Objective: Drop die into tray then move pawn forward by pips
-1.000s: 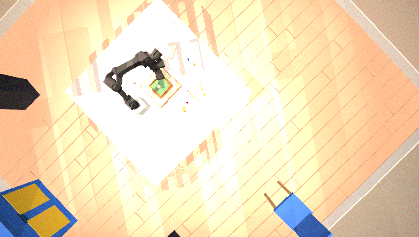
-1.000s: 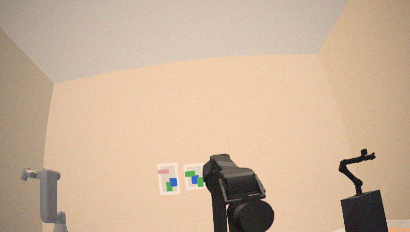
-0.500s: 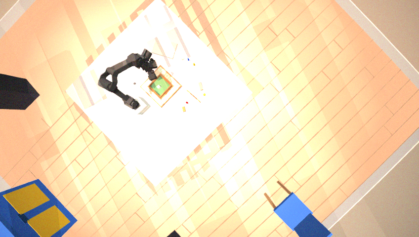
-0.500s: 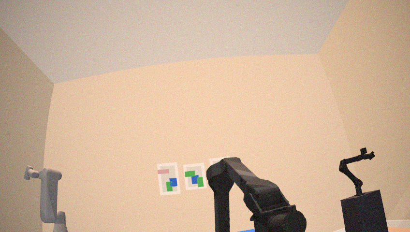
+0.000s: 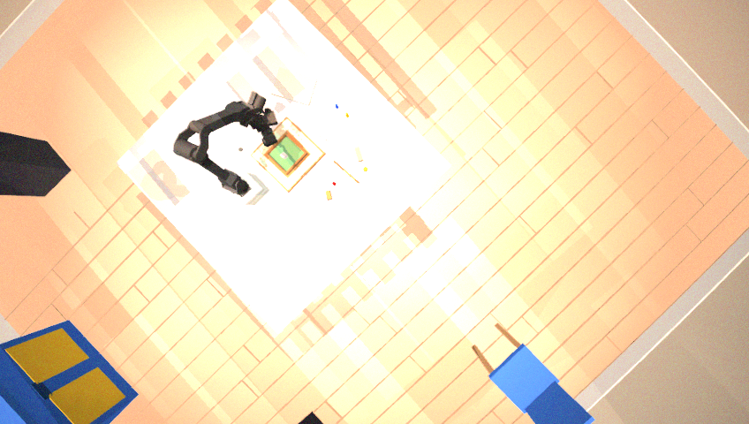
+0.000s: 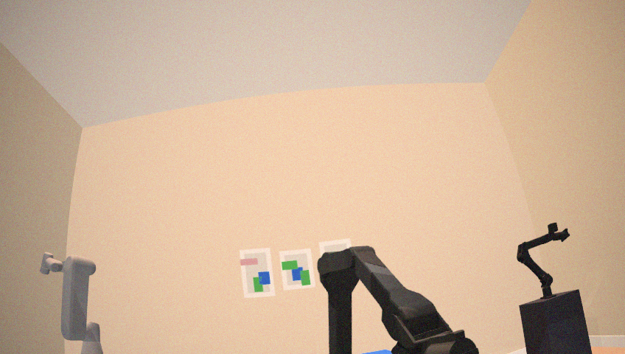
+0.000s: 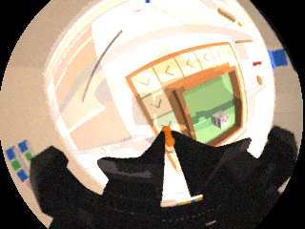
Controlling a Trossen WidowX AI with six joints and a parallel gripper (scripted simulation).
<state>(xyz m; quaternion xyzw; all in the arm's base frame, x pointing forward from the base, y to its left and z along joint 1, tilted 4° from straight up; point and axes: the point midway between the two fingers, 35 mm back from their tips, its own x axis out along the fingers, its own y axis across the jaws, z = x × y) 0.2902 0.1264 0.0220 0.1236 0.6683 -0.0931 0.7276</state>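
Now: the green dice tray 12 cm to the right of my gripper tip, 5 cm below it and 2 cm behind it. Also, from my gripper tip: blue pawn: 34 cm ahead, 11 cm to the right, 4 cm below; then red pawn: 40 cm to the right, 6 cm ahead, 4 cm below.
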